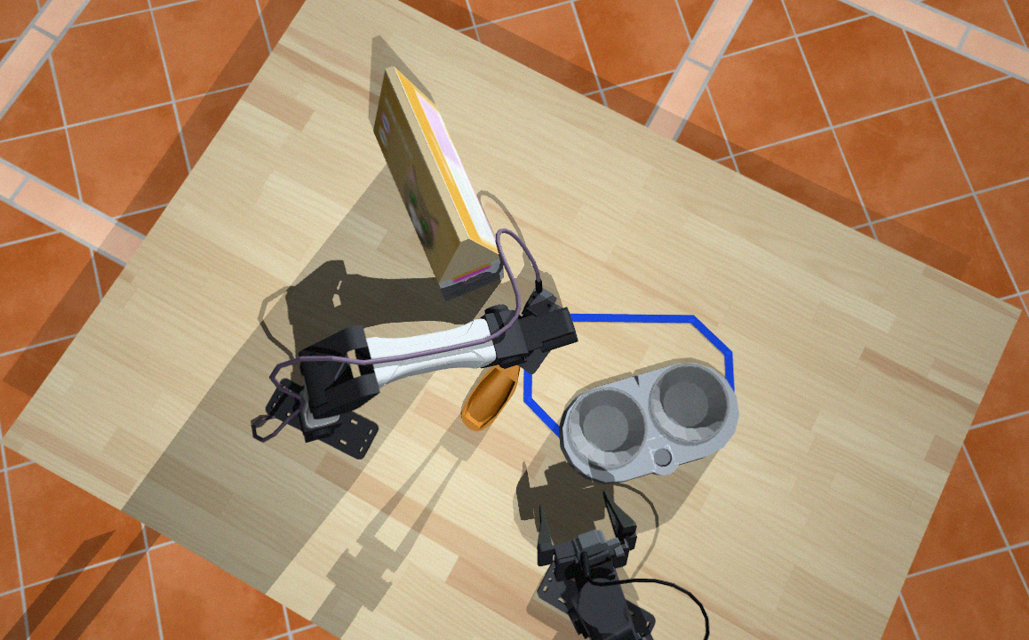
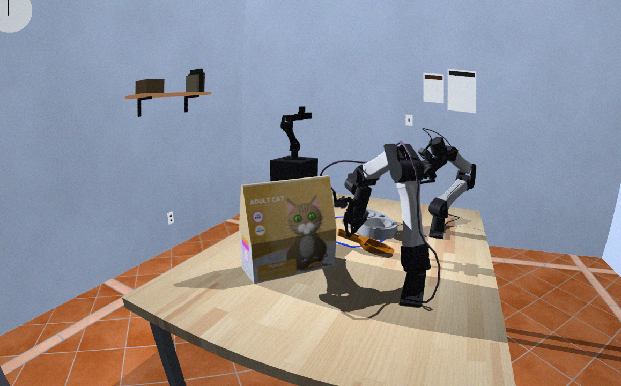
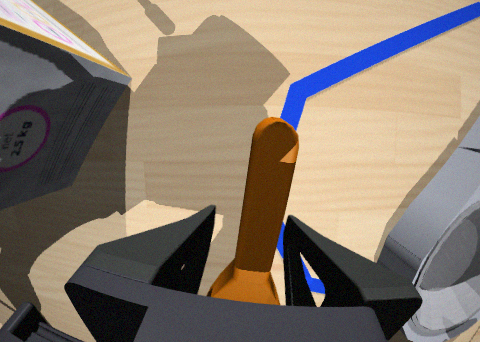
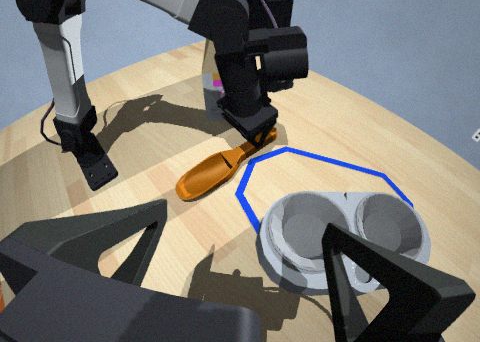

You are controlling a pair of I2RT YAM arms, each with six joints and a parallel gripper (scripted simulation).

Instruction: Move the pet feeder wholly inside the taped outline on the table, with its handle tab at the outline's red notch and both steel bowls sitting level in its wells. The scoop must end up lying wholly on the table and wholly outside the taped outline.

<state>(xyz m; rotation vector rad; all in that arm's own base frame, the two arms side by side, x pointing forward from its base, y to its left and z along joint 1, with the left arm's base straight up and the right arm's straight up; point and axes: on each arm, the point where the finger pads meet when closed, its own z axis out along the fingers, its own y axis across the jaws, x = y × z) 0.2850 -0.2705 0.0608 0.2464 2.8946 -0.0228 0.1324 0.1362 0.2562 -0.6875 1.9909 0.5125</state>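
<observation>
The orange scoop is 80 mm behind my left hand and 40 mm below it. From my left hand the other things lie so: cat food box 270 mm to the left, 120 mm ahead, 90 mm above; then grey pet feeder 270 mm to the right, 50 mm below; then blue taped outline 190 mm to the right, 60 mm below, 50 mm ahead.
Now: right hand 240 mm above the grey pet feeder, 190 mm short of it and 60 mm to the left of it. Also, from my right hand: cat food box (470 mm to the left, 320 mm ahead, 110 mm below); then blue taped outline (260 mm below, 250 mm ahead, 10 mm to the left); then orange scoop (230 mm below, 200 mm to the left, 110 mm ahead).
</observation>
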